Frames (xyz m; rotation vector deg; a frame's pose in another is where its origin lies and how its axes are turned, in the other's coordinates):
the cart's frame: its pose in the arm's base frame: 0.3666 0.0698 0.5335 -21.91 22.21 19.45
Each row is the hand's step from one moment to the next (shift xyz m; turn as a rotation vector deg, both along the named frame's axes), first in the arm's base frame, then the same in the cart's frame.
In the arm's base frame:
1: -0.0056 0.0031 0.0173 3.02 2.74 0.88
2: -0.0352 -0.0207 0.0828 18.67 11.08 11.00
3: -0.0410 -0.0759 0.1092 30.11 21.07 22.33
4: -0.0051 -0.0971 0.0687 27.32 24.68 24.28
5: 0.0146 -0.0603 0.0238 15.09 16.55 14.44
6: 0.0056 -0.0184 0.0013 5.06 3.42 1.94
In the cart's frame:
1: -0.0115 -0.0002 0.0145 2.93 0.96 2.81
2: -0.0709 -0.0287 0.0517 14.32 -0.79 19.66
3: -0.1007 -0.0824 0.0494 21.94 0.17 36.99
4: -0.0574 -0.1030 0.0165 19.56 3.84 39.34
5: -0.0121 -0.0653 -0.0006 11.08 4.37 23.84
6: -0.0002 -0.0186 -0.0049 4.43 0.45 4.61

